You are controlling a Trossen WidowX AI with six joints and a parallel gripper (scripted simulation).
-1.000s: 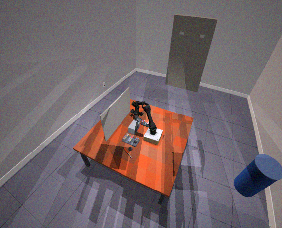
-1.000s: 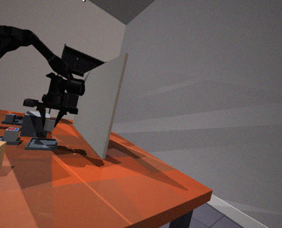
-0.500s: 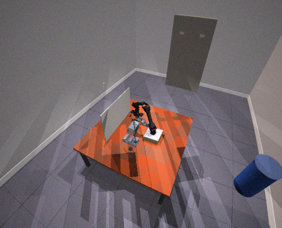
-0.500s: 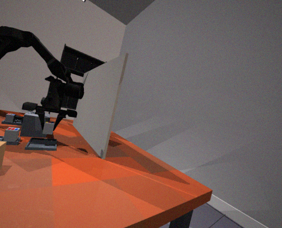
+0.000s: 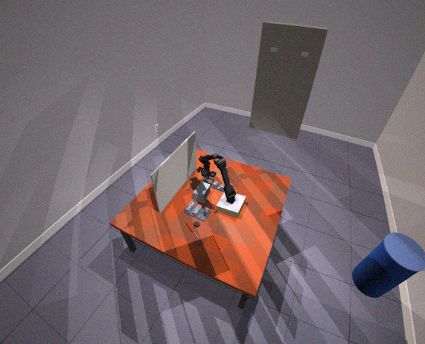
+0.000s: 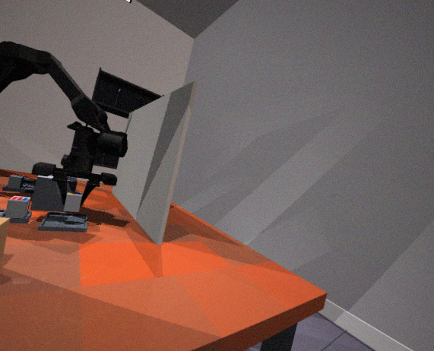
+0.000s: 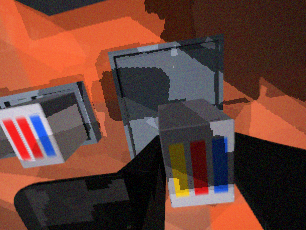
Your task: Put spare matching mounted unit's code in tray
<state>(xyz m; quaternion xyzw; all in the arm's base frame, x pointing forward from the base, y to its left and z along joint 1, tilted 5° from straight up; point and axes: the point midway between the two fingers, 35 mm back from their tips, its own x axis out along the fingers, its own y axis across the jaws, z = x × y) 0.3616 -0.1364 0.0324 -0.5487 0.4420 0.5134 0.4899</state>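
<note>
Now: gripper tip 50 mm above the grey tray and 10 mm past it. Also, from my gripper tip: tan box: 230 mm to the right, 70 mm behind, 20 mm below; tall panel: 220 mm to the left, 170 mm above, 160 mm ahead; grey mounted unit: 190 mm to the left, 80 mm behind.
</note>
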